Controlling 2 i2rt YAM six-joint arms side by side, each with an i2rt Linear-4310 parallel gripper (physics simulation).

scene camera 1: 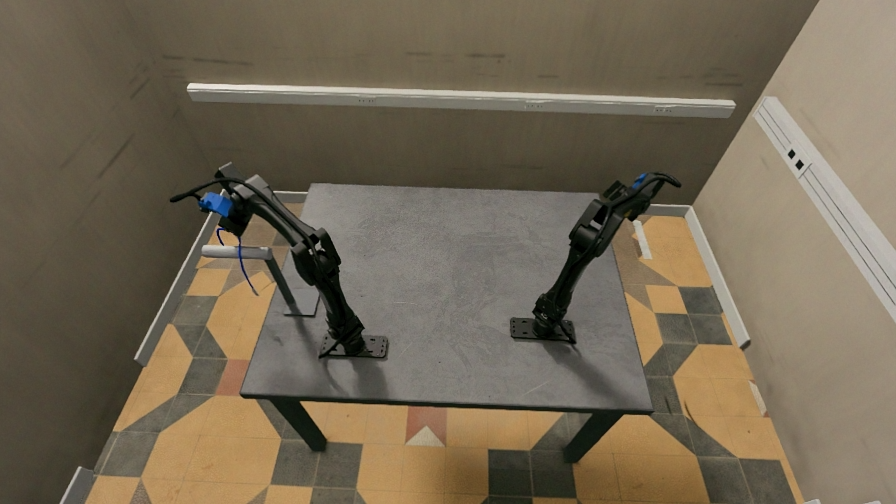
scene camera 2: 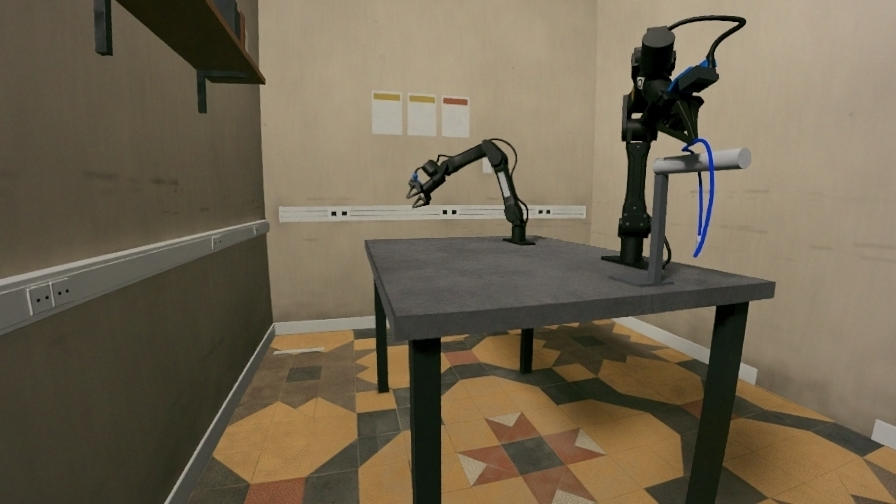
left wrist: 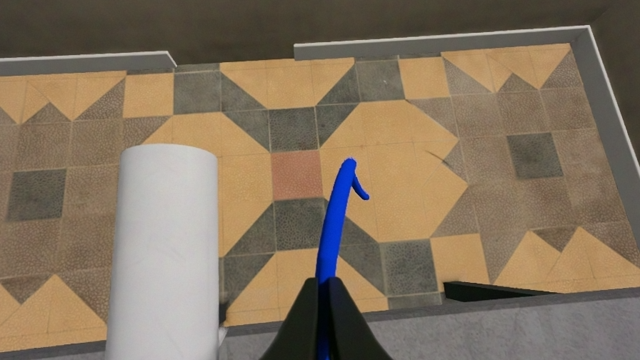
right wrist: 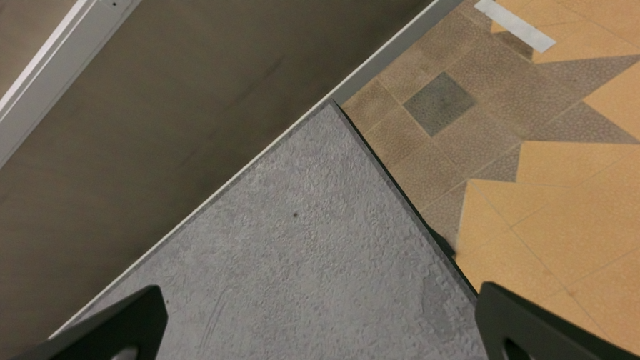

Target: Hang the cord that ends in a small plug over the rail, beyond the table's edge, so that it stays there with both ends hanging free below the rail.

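The blue cord (scene camera 1: 246,269) (scene camera 2: 712,181) (left wrist: 332,235) is held by my left gripper (scene camera 1: 238,234) (scene camera 2: 692,138) (left wrist: 323,293), which is shut on it just above the light grey rail (scene camera 1: 213,251) (scene camera 2: 733,157) (left wrist: 165,250). In scene camera 2, one stretch hangs down in front of the rail and another passes behind it. Both reach below the rail. The small pale plug (scene camera 2: 698,239) is at the lower end of the stretch behind. In the left wrist view the rail lies left of the fingers. My right gripper (scene camera 2: 414,199) (right wrist: 320,299) is open and empty, far from the rail.
The rail sticks out beyond the edge of the dark grey table (scene camera 1: 438,282) (scene camera 2: 501,282) on a grey post (scene camera 1: 279,278) (scene camera 2: 657,225), whose foot stands on the table. A wall shelf (scene camera 2: 181,37) hangs at the upper left of scene camera 2.
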